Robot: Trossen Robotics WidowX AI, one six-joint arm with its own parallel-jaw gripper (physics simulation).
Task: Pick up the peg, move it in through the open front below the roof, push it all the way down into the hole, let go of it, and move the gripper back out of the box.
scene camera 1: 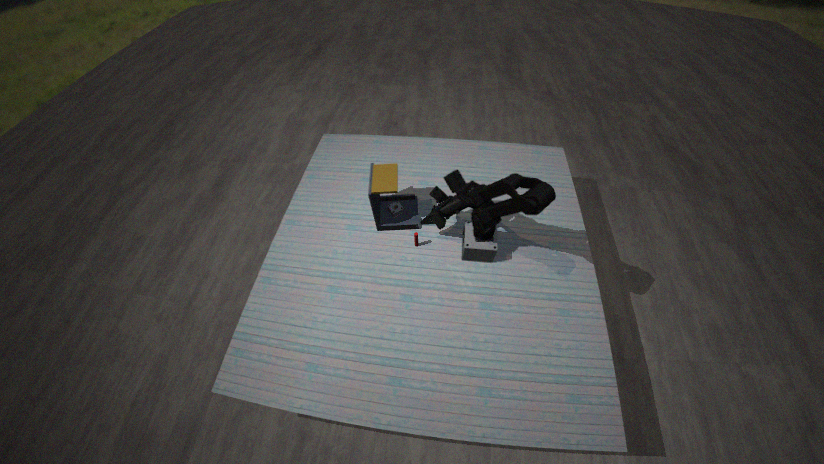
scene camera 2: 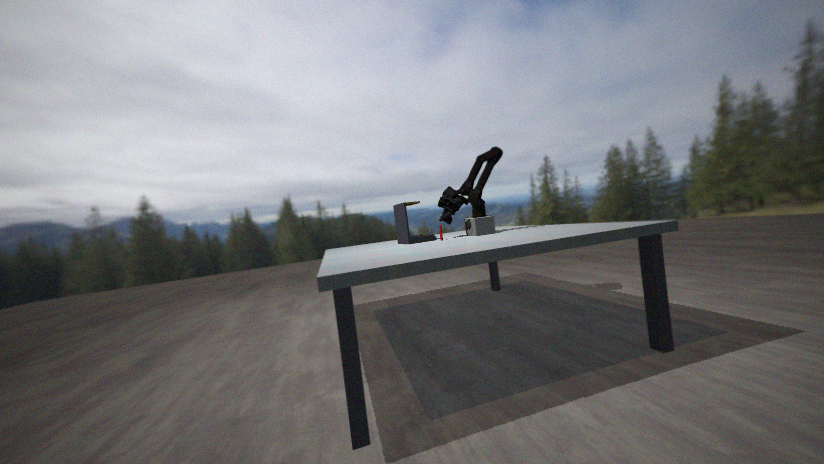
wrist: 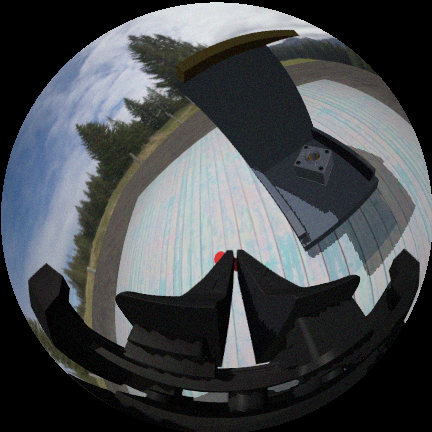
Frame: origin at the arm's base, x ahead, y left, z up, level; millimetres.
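Seen in the pictures: gripper, between the fingertips: (scene camera 1: 421,223) (scene camera 2: 440,220) (wrist: 234,255); arm's base, origin of its link: (scene camera 1: 483,233) (scene camera 2: 479,216).
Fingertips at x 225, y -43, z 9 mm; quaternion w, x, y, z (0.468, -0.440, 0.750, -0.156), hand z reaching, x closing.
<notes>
Offsets run from my fingertips to a thing's top centre. "*": to the spot under its first point. Level surfaces: height alone.
The red peg @(29 mm left, 19 mm ahead, 27 mm down) (scene camera 1: 416,239) (scene camera 2: 441,232) (wrist: 219,258) stands upright on the striped table top, beside the dark box @(123 mm right, 99 mm ahead, 117 mm up) (scene camera 1: 374,213) (scene camera 2: 401,223) (wrist: 250,105). My gripper (scene camera 1: 425,221) (scene camera 2: 445,220) (wrist: 234,255) is shut, with a narrow gap between its fingertips. It hangs above the table, higher than the peg and apart from it. In the wrist view the fingertips hide much of the peg; its round top shows left of them. The box has a yellow roof @(* 116 mm right, 125 mm ahead, 117 mm up) (scene camera 1: 385,178) (scene camera 2: 412,202) (wrist: 235,47). The square block with the hole @(132 mm right, 107 mm ahead, 66 mm down) (scene camera 1: 394,207) (wrist: 314,169) sits on its floor.
The box's low rim @(* 196 mm right, 31 mm ahead, 79 mm down) (wrist: 370,172) runs along its floor's edge. The arm's grey base (scene camera 1: 479,249) (scene camera 2: 480,225) stands on the table top @(107 mm down) (scene camera 1: 432,345) (scene camera 2: 403,259), to the right of the peg in both scene views.
</notes>
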